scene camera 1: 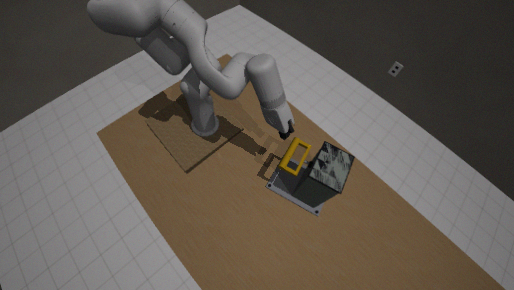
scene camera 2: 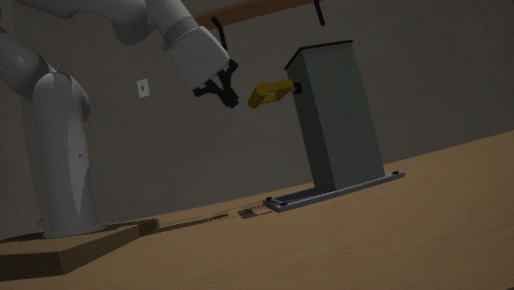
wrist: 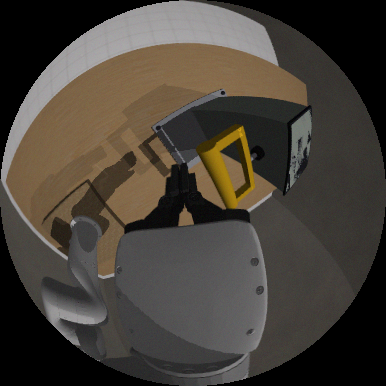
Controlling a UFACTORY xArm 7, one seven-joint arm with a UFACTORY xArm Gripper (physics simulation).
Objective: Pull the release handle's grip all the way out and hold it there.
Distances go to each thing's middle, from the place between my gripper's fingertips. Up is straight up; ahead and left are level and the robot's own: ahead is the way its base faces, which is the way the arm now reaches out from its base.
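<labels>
Grey base plate (scene camera 2: 312, 195): I see my gripper 140 mm short of it, 20 mm to the left of it and 200 mm above it.
</labels>
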